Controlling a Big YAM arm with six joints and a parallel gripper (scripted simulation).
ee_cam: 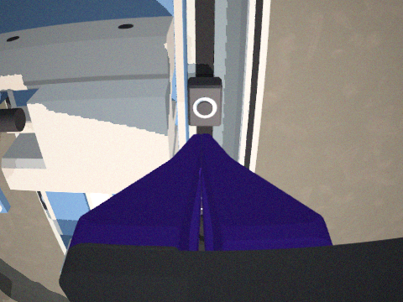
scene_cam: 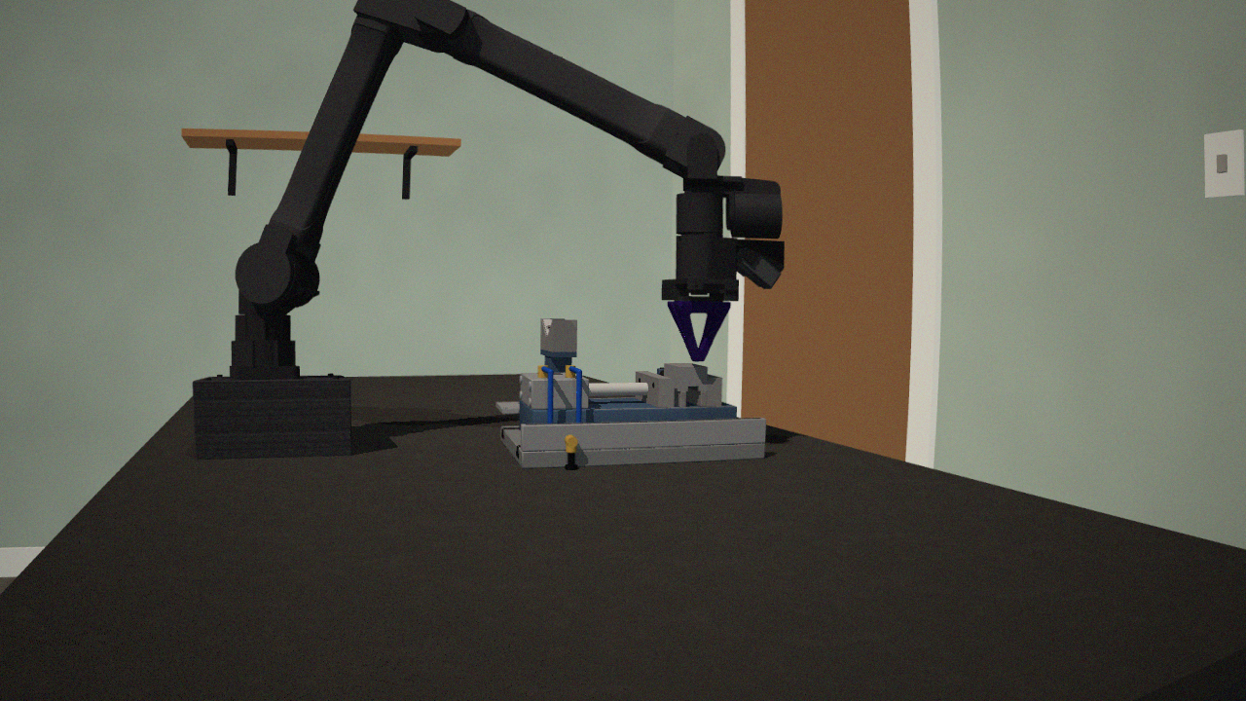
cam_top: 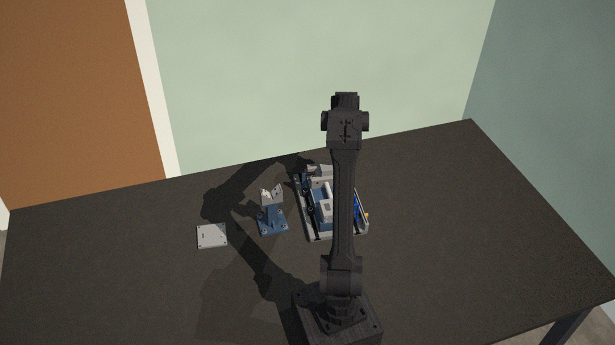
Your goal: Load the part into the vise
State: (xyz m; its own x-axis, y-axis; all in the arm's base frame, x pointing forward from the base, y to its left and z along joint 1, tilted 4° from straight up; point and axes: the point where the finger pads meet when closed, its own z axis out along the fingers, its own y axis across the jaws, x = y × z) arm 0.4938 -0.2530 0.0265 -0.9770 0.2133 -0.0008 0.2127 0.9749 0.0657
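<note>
My gripper is now 1 cm short of the part, 4 cm to the right of it and 4 cm above it. Also, from my hand: grey infeed plate: 4 cm behind, 48 cm to the left, 12 cm below.
</note>
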